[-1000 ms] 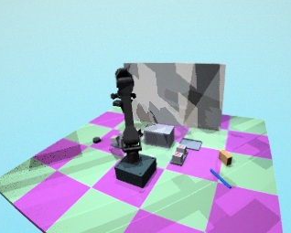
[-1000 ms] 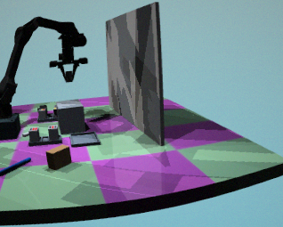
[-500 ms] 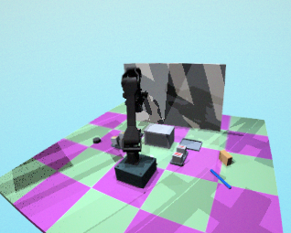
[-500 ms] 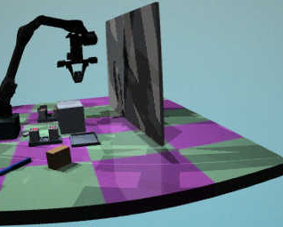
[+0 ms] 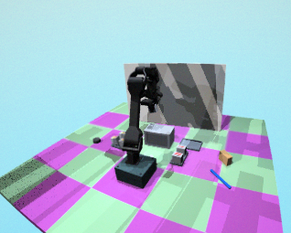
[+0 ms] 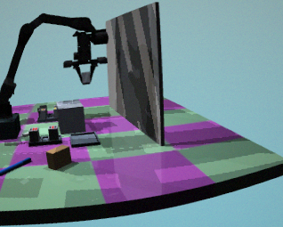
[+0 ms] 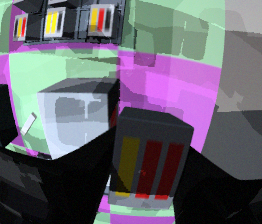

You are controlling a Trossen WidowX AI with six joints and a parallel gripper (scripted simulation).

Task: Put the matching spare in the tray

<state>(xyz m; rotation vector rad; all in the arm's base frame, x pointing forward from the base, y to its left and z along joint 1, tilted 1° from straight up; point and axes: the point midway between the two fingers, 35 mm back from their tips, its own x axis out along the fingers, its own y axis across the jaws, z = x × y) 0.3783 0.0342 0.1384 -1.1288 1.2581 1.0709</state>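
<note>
My gripper tip is now 70 mm past the dark tray, 260 mm to the left of it and 160 mm above it. From my gripper tip the other things lie so: wall panel: 160 mm ahead, 80 mm to the right, 60 mm above; then spare: 30 mm above; then grey mounted unit: 90 mm behind, 60 mm to the right, 120 mm below.
</note>
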